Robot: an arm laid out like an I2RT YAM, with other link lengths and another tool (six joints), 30 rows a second.
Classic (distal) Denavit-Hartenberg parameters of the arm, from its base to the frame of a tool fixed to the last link. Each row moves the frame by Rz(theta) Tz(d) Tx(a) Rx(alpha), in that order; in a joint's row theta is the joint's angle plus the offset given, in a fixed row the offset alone. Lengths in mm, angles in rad.
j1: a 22; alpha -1.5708; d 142.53; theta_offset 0
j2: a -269.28; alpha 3.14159; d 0; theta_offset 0
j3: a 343.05; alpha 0; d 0; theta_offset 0.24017
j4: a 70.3; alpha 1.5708; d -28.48; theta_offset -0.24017
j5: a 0; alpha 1.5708; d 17.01; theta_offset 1.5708
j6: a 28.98; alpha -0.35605; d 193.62; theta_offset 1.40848
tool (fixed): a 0; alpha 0; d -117.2; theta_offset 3.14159
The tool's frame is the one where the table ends.
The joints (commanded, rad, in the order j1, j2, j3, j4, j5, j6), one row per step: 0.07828, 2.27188, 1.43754, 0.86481, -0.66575, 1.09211; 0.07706, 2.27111, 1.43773, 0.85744, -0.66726, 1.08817; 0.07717, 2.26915, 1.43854, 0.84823, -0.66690, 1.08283; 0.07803, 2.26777, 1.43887, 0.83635, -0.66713, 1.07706; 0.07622, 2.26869, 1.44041, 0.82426, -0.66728, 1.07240; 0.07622, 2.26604, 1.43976, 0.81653, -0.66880, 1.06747; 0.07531, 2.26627, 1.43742, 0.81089, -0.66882, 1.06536; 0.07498, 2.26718, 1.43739, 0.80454, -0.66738, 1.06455
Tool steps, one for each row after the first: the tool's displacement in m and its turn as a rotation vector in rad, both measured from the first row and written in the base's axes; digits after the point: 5 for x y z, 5 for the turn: -0.00017, -0.00083, -0.00048, -0.00344, 0.00372, 0.00020; -0.00027, -0.00100, -0.00023, -0.00785, 0.00652, -0.00014; -0.00082, -0.00072, -0.00089, -0.01289, 0.01275, 0.00091; -0.00090, -0.00202, -0.00244, -0.01719, 0.02104, -0.00074; -0.00137, -0.00215, -0.00219, -0.02126, 0.02340, 0.00079; -0.00219, -0.00286, -0.00408, -0.02342, 0.03017, -0.00003; -0.00254, -0.00322, -0.00550, -0.02456, 0.03691, -0.00173
